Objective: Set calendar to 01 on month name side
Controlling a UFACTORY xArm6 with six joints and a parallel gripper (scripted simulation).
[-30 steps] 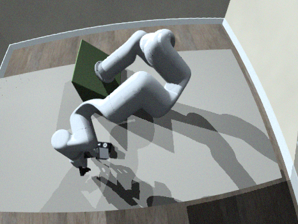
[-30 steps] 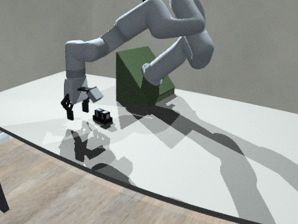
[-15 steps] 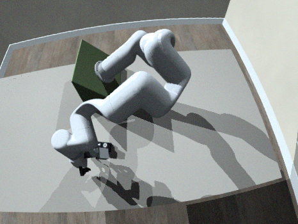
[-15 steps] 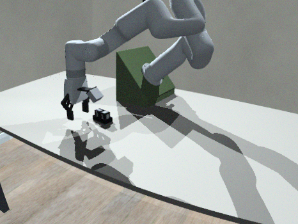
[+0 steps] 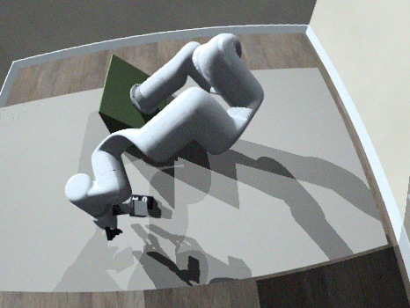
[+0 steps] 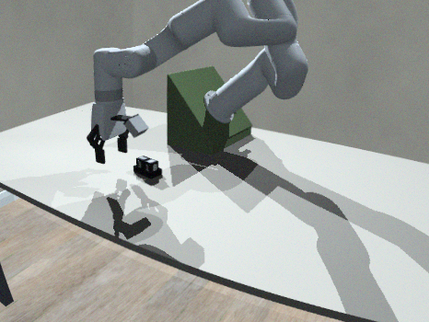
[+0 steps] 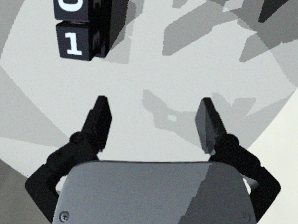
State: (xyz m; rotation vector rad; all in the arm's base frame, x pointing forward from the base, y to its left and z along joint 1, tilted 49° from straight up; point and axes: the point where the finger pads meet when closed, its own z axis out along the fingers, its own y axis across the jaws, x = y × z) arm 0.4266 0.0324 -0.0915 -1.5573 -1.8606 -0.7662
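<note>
Right now my hand is 80 mm to the right of the black cube, 70 mm past it and 40 mm above it. Also, from my hand: black tray (70 mm behind, 60 mm to the left, 50 mm below).
</note>
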